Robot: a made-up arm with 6 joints.
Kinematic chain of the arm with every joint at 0, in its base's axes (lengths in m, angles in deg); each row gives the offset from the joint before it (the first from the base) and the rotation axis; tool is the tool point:
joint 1: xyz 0 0 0.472 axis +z
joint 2: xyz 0 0 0 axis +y
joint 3: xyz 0 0 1.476 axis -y
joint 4: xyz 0 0 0 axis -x
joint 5: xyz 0.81 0 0 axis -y
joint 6: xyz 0 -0.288 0 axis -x
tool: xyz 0 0 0
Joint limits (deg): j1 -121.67..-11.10 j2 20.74..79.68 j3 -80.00..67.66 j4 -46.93..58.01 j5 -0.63..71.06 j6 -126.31..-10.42
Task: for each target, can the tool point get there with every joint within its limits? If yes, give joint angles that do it. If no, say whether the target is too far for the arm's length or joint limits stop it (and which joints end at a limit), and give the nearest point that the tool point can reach.
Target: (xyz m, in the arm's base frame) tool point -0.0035 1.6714 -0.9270
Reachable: no: joint limits stop it (at a limit: joint 1, joint 2, joint 4) | nearest point 0.7894 -0.3104 0.1583 | short by 2.395 m
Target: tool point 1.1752 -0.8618 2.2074
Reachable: yes | joints -28.75 30.30 48.72 48.65 10.96 -53.75
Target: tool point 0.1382 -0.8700 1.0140
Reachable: yes | joints -62.17 25.70 -53.89 9.65 61.98 -94.24
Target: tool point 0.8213 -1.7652 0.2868
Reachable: yes | joints -57.79 72.28 32.38 -31.33 64.50 -77.68
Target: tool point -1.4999 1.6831 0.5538
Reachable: no: joint limits stop it (at a limit: joint 1, joint 2, joint 3) | nearest point -0.3638 -0.0839 1.0773 | short by 2.165 m
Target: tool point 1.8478 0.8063 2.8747
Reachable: no: too far | nearest point 1.2634 -0.4033 2.3811 | short by 1.431 m
